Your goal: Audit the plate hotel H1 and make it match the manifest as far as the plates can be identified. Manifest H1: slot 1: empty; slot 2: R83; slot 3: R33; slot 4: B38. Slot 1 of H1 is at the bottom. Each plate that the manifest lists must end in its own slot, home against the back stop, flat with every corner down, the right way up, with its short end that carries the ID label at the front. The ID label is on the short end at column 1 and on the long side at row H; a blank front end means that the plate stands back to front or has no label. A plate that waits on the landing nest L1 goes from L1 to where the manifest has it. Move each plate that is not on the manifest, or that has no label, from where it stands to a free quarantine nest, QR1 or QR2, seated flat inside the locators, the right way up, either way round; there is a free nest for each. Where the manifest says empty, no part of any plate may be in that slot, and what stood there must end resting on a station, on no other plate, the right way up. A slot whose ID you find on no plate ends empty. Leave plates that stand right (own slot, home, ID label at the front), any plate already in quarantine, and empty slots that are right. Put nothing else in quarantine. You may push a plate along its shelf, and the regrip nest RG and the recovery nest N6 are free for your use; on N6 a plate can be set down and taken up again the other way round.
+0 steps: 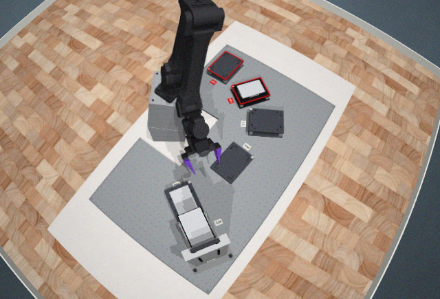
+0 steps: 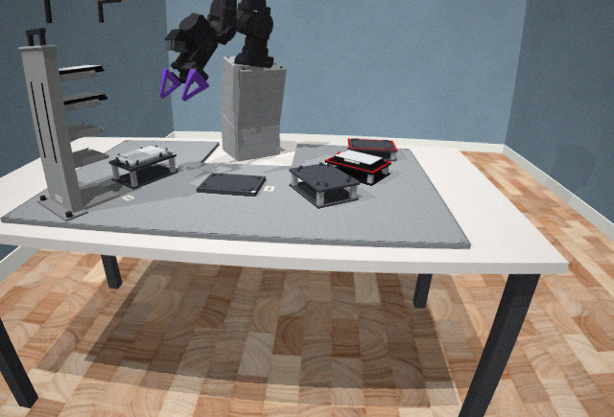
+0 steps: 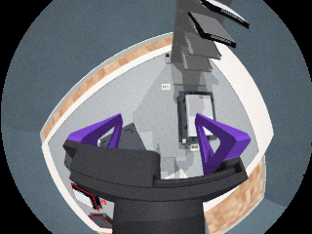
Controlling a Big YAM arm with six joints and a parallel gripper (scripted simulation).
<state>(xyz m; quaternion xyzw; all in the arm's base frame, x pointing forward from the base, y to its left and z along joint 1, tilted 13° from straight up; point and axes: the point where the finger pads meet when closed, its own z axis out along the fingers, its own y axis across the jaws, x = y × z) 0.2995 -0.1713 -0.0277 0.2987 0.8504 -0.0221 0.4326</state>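
My gripper is now 3 cm past the white plate, 13 cm to the left of it and 18 cm above it. Round my hand: plate hotel H1 (19 cm ahead, 26 cm to the right, 5 cm below); regrip nest RG (3 cm behind, 13 cm to the right, 19 cm below); flat pad N6 (2 cm ahead, 15 cm to the left, 24 cm below).
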